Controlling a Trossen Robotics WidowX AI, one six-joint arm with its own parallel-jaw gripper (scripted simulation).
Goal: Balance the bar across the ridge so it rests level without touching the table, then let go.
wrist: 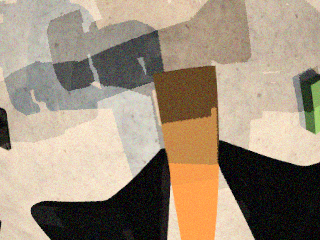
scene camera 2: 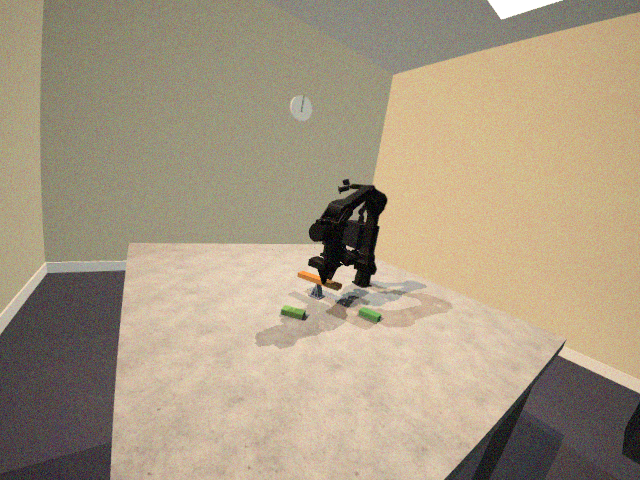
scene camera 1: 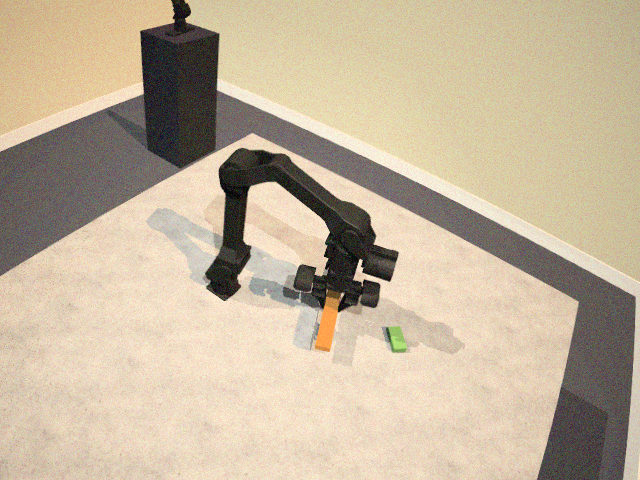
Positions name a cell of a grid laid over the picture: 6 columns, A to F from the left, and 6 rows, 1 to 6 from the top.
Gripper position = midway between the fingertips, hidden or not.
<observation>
The gripper (scene camera 1: D4) carries an orange bar (scene camera 1: D5).
The gripper shows as well in the wrist view (wrist: D4) and in scene camera 2 (scene camera 2: D4).
</observation>
